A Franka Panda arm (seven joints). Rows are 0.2 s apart.
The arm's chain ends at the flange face. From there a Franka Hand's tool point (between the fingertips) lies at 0.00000 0.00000 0.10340 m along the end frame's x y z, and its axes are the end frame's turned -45 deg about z.
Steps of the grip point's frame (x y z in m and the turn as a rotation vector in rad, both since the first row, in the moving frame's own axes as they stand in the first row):
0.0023 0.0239 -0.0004 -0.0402 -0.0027 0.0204
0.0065 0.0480 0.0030 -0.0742 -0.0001 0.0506
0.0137 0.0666 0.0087 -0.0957 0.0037 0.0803
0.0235 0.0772 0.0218 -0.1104 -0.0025 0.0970
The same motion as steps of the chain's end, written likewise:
0.0158 0.0121 -0.0003 -0.0303 0.0265 0.0204
0.0333 0.0238 0.0033 -0.0525 0.0524 0.0506
0.0498 0.0304 0.0092 -0.0651 0.0703 0.0803
0.0637 0.0294 0.0224 -0.0798 0.0763 0.0970

